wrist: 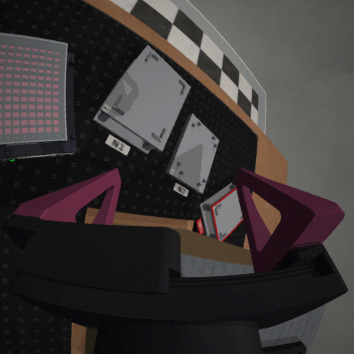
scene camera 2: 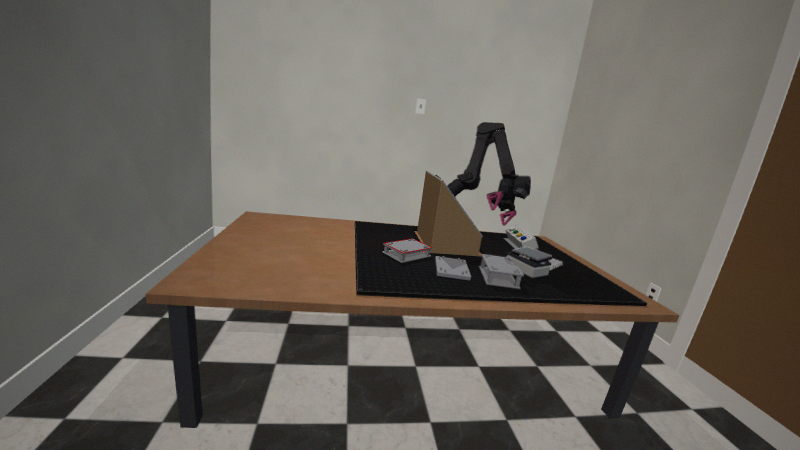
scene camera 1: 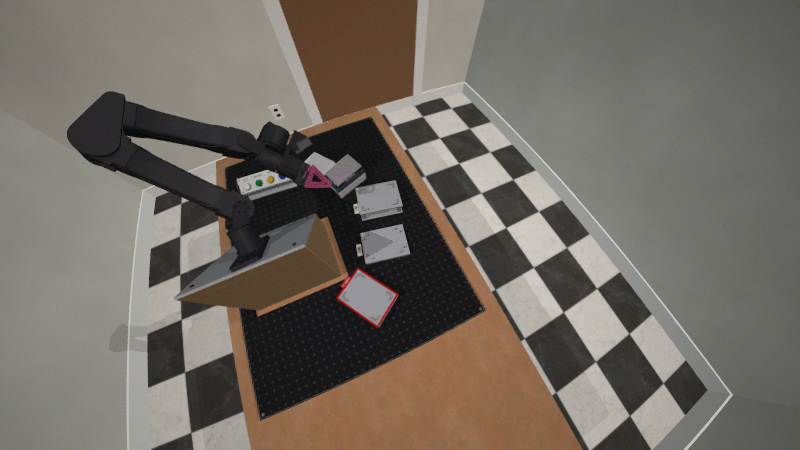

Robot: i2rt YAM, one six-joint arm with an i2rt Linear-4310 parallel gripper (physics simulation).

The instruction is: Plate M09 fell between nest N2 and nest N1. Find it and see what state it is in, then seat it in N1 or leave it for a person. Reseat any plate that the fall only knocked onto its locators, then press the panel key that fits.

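Places are measured from the arm's base along level axes (x left, y back, z up), in metres.
Where they show: gripper, fingertip midpoint: (wrist: pixel 177 174) (scene camera 2: pixel 498 217) (scene camera 1: pixel 328 184); arm's base at its link origin: (scene camera 2: pixel 447 193) (scene camera 1: pixel 253 252).
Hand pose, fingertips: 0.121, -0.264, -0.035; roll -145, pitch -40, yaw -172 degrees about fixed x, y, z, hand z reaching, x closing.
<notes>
Things, the pixels of their top centre, and the offset from my fingertips, as dx, dy, dz. Level surfaces: height alone.
- Nest N1 at its top centre: (wrist: pixel 156 92) (scene camera 1: pixel 378 195) (scene camera 2: pixel 501 262) -0.043, -0.147, -0.132
- Nest N2 at its top centre: (wrist: pixel 200 153) (scene camera 1: pixel 384 242) (scene camera 2: pixel 452 263) -0.206, -0.078, -0.168
- key panel at its top centre: (scene camera 1: pixel 262 174) (scene camera 2: pixel 522 230) +0.294, +0.218, -0.110
- red-edged nest at its top centre: (wrist: pixel 232 212) (scene camera 1: pixel 366 296) (scene camera 2: pixel 408 244) -0.344, +0.064, -0.148
- white flat piece at its top centre: (scene camera 2: pixel 548 261) (scene camera 1: pixel 318 162) +0.290, -0.010, -0.179
- black mat at its surface level: dz -0.193
A plate with rows of pink wells (scene camera 1: pixel 345 169) (scene camera 2: pixel 532 254) (wrist: pixel 34 92) rests on a dark-topped unit with a pale base; a small green light shows at its edge in the wrist view. No M09 label is readable. Nest N1 (scene camera 1: pixel 379 197) (scene camera 2: pixel 502 265) (wrist: pixel 145 100) is raised, with corner locators and a bare top. Nest N2 (scene camera 1: pixel 386 244) (scene camera 2: pixel 453 268) (wrist: pixel 194 152) is low, with small pegs and no plate. The key panel (scene camera 1: pixel 264 181) (scene camera 2: pixel 528 244) has white, green, yellow and blue keys. My gripper (scene camera 2: pixel 499 216) (wrist: pixel 177 174) is open and empty, above the mat near the panel and plate unit.
A red-edged nest (scene camera 1: pixel 367 297) (scene camera 2: pixel 407 245) (wrist: pixel 229 212) stands beyond N2, its top bare. The tall wedge-shaped arm mount (scene camera 1: pixel 290 268) (scene camera 2: pixel 447 223) rises beside it. A white flat piece (scene camera 1: pixel 320 161) lies behind the plate unit. All stand on a black mat (scene camera 1: pixel 313 358).
</notes>
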